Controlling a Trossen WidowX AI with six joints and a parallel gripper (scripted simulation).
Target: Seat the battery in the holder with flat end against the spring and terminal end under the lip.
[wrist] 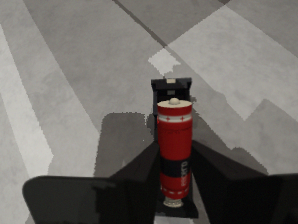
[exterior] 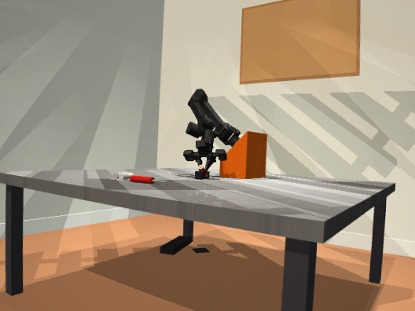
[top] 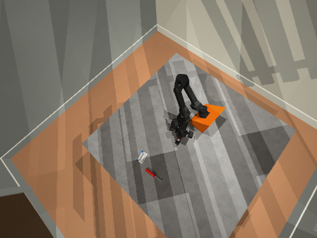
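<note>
My gripper tip is 10 mm below the battery. Round my gripper tip: battery pack 320 mm ahead, 140 mm to the right, 20 mm below; red-handled screwdriver 360 mm ahead, 40 mm to the left, 20 mm below.
</note>
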